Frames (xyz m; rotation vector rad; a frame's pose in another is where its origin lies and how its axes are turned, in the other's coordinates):
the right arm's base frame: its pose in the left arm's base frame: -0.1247 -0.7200 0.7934 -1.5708 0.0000 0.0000
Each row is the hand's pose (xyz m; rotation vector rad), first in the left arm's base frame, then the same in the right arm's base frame.
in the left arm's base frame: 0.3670 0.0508 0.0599 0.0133 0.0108 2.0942
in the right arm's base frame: 0.4917 0.7335 0.7708 0.9261 -1.5782 1.5945
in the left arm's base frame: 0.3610 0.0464 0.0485 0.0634 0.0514 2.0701
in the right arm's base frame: 0.4857 0.7449 0.7664 0.9858 -1.5415 1.6199
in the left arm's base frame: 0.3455 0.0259 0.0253 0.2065 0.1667 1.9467
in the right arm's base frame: 0.4702 0.7681 0.7459 1.1879 -1.3933 1.6543
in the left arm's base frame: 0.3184 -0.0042 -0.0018 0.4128 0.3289 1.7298
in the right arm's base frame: 0.4431 0.7952 0.7158 1.4896 -1.1369 1.6707
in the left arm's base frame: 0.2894 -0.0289 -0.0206 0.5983 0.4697 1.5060
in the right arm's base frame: 0.4141 0.8140 0.6911 1.7602 -0.8687 1.6562
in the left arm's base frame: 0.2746 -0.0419 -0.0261 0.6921 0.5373 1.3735
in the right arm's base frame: 0.3993 0.8195 0.6781 1.8996 -0.7127 1.6286
